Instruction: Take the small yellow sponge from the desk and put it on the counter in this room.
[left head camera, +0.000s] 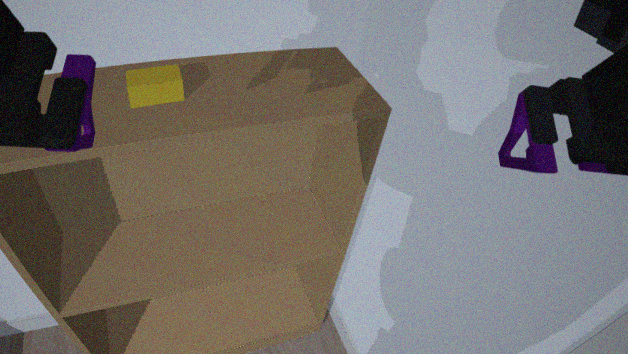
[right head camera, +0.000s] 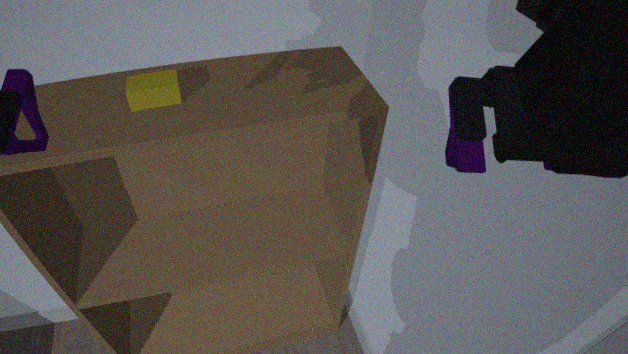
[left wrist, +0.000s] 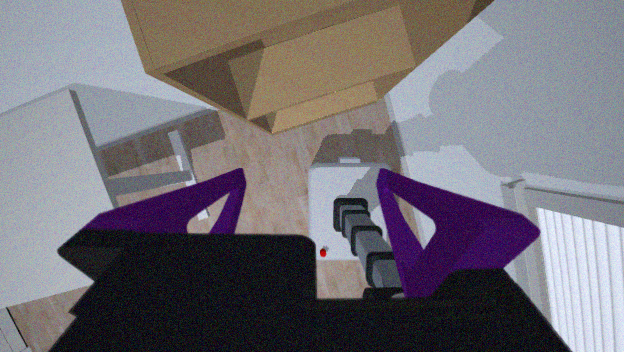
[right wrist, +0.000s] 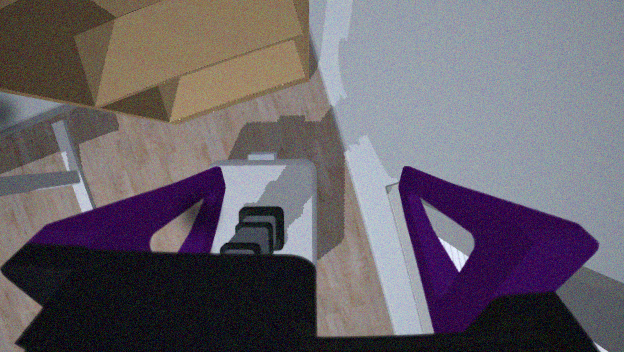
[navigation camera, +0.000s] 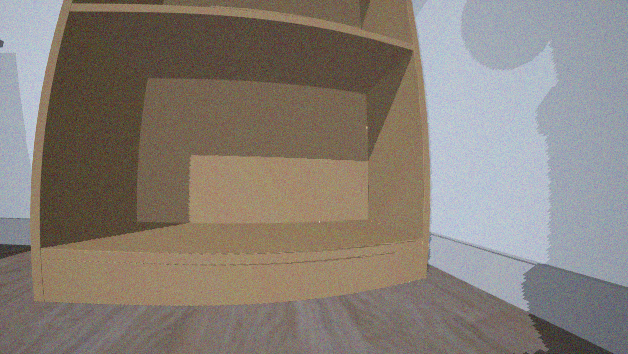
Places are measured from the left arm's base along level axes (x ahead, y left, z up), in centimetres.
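Pixels of known places: left gripper, fingertip midpoint: (left head camera: 37, 137) (right head camera: 1, 141) (left wrist: 311, 175); right gripper, fingertip midpoint: (left head camera: 541, 161) (right head camera: 497, 160) (right wrist: 312, 176).
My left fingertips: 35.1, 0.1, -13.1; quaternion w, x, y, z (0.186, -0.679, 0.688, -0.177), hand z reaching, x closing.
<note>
Behind a point stands the place of what it marks, as x, y, z.
The small yellow sponge (left head camera: 155, 86) {72.2, 0.6, -31.1} (right head camera: 153, 90) {72.3, 0.5, -31.1} rests on the top board of a brown wooden shelf unit (left head camera: 225, 102) {73.7, -12.0, -35.0} (right head camera: 225, 102) {74.4, -12.8, -35.0} (left wrist: 225, 30) {59.0, 15.7, -35.0}, which may be the counter. My left gripper (left head camera: 65, 145) {35.1, 0.1, -13.1} (left wrist: 311, 175) {35.1, 0.1, -13.1} is open and empty. It is left of the sponge in the left head camera, apart from it, and the sponge does not show in the left wrist view. My right gripper (left head camera: 565, 162) {34.9, -45.3, -13.2} (right head camera: 510, 167) {34.9, -45.3, -13.2} (right wrist: 312, 176) {34.9, -45.3, -13.2} is open and empty, out to the right of the shelf unit. I cannot make out the desk for certain.
A large white piece of furniture (left wrist: 45, 200) stands at the left of the left wrist view. My white base (left wrist: 325, 190) {15.3, -7.0, -115.0} (right wrist: 300, 230) {-1.4, -40.7, -115.0} is below the grippers. A wall (navigation camera: 490, 150) {68.6, -55.9, -111.5} runs along the right of the shelf unit. White slatted blinds (left wrist: 585, 280) {2.2, -75.2, -45.7} show at the right.
</note>
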